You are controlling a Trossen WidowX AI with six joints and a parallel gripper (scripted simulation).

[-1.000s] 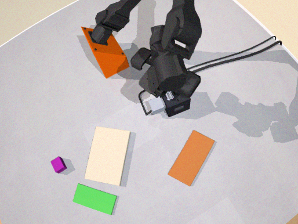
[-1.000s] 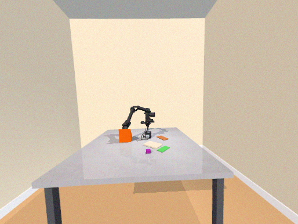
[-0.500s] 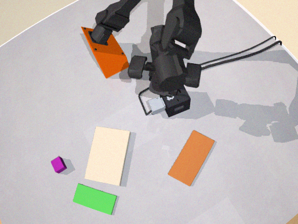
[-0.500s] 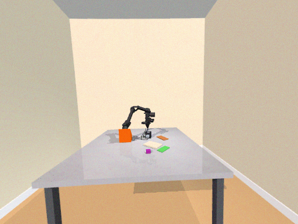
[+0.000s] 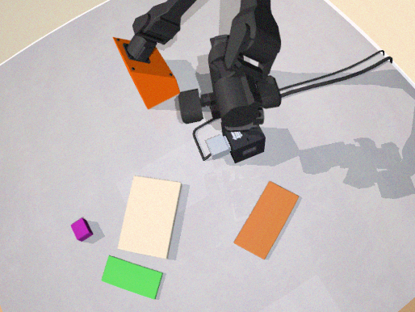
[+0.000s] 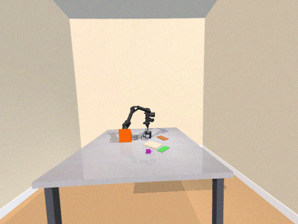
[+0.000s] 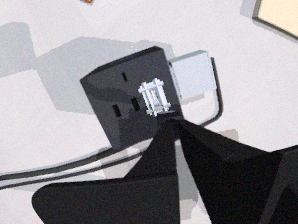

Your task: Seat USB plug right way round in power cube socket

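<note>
Right now my gripper tip is 20 mm above the dark USB plug. Also, from my gripper tip: white-framed socket 10 mm to the left, 70 mm below; then orange plastic piece 190 mm ahead, 10 mm to the right, 130 mm below; then cream slab 70 mm ahead, 250 mm to the right, 130 mm below.
</note>
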